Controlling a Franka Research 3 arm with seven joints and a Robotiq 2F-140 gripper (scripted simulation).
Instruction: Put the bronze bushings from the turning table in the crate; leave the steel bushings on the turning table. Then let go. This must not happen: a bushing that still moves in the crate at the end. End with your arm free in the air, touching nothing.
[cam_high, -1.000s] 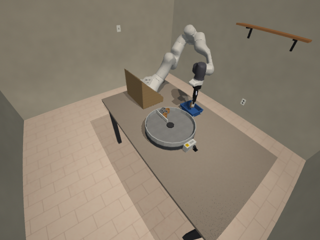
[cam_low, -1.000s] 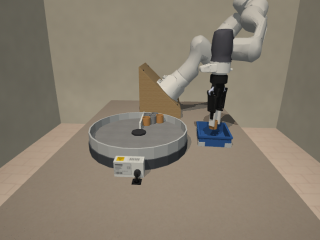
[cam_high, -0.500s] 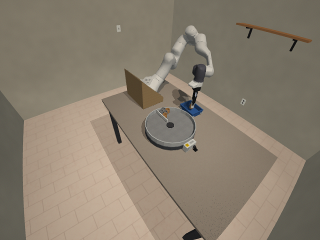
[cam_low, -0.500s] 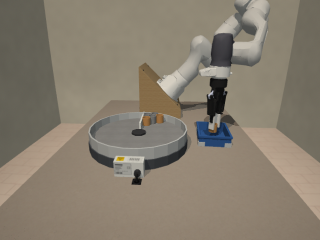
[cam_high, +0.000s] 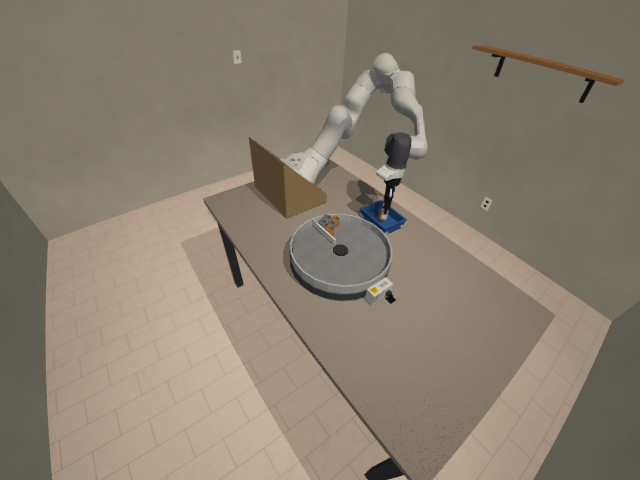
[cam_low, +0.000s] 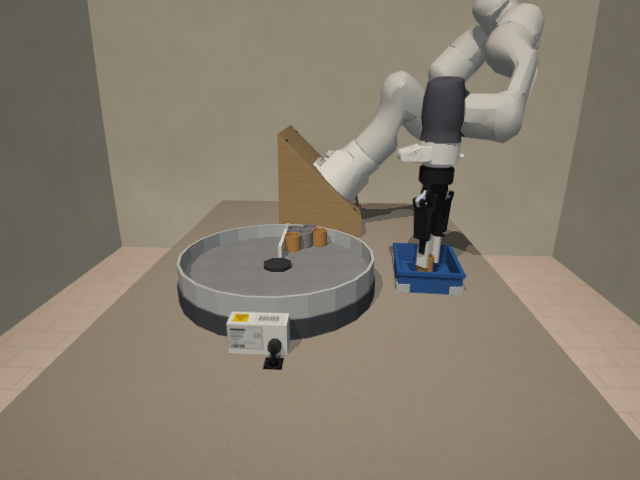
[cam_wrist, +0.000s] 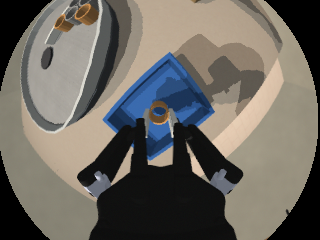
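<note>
The blue crate lies 40 mm below my hand. Round my hand: grey turning table 40 mm ahead, 350 mm to the right, 10 mm below.
</note>
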